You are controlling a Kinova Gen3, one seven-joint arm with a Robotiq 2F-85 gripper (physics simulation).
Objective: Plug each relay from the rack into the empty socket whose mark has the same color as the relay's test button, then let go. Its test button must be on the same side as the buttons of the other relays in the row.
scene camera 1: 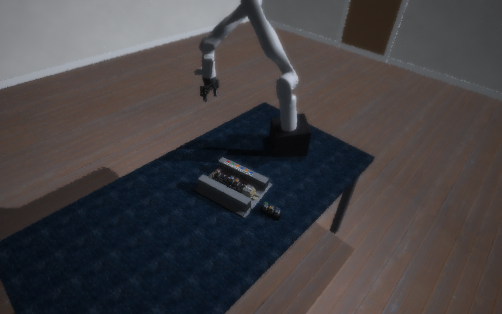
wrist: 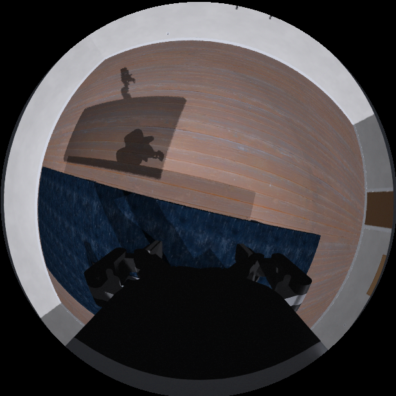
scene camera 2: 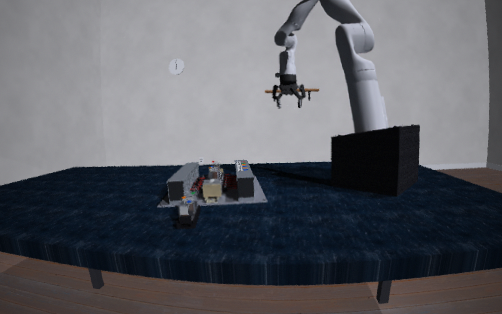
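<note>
The wrist view shows the gripper (wrist: 198,251), while a grey base plate (scene camera 2: 230,197) can be seen in the other view.
</note>
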